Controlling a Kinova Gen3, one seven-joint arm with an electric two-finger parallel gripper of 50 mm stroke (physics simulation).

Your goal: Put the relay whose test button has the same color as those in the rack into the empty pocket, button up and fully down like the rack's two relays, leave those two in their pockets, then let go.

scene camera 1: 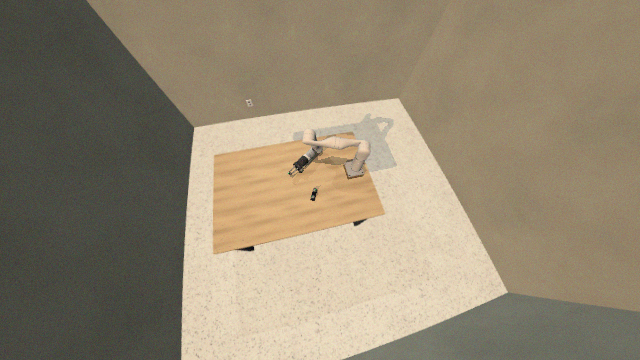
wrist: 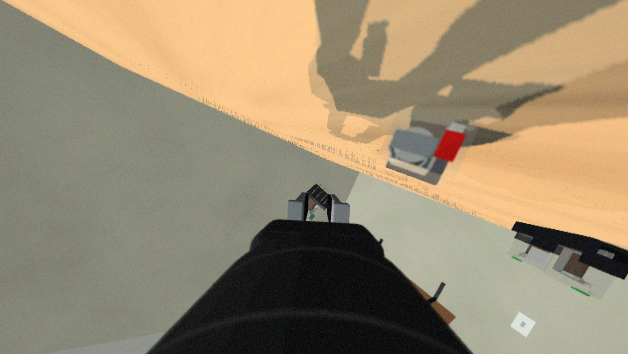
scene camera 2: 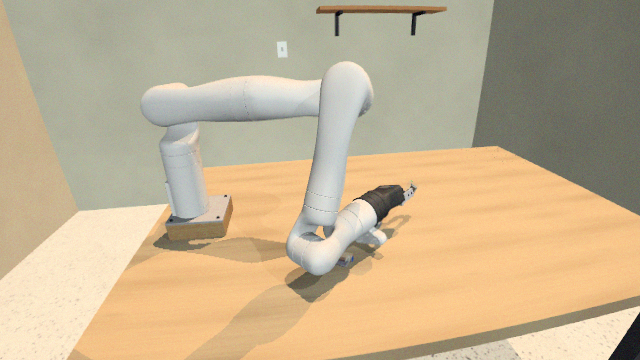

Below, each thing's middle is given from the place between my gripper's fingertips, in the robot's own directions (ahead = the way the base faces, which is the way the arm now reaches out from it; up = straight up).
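My gripper: 90 mm past the red-button relay (wrist: 430, 147), 40 mm to the left of it, 70 mm above it.
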